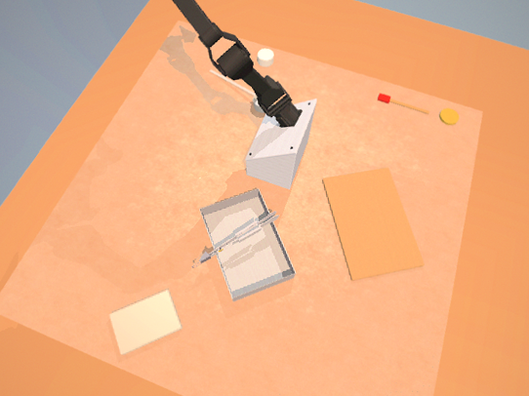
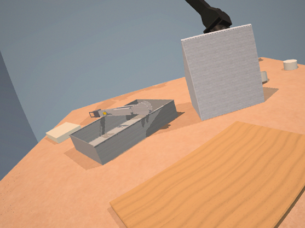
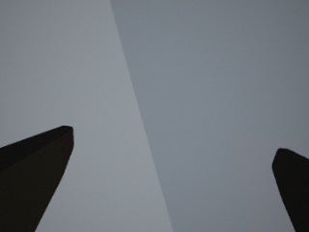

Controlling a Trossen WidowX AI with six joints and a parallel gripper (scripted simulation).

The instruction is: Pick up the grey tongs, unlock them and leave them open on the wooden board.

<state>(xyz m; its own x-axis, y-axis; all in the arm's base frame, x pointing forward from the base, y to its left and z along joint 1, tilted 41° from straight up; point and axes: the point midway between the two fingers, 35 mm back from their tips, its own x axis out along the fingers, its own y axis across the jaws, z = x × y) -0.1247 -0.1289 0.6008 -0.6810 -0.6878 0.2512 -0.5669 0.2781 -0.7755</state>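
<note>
My gripper tip is now 56 cm short of the yellow lock piece, 49 cm to the right of it and 49 cm above it. Also, from my gripper tip: red-headed stick: 80 cm to the left, 56 cm below, 27 cm behind; then grey roasting tin: 55 cm to the left, 54 cm below, 50 cm ahead; then white cylinder: 55 cm below, 26 cm to the left, 23 cm behind.
</note>
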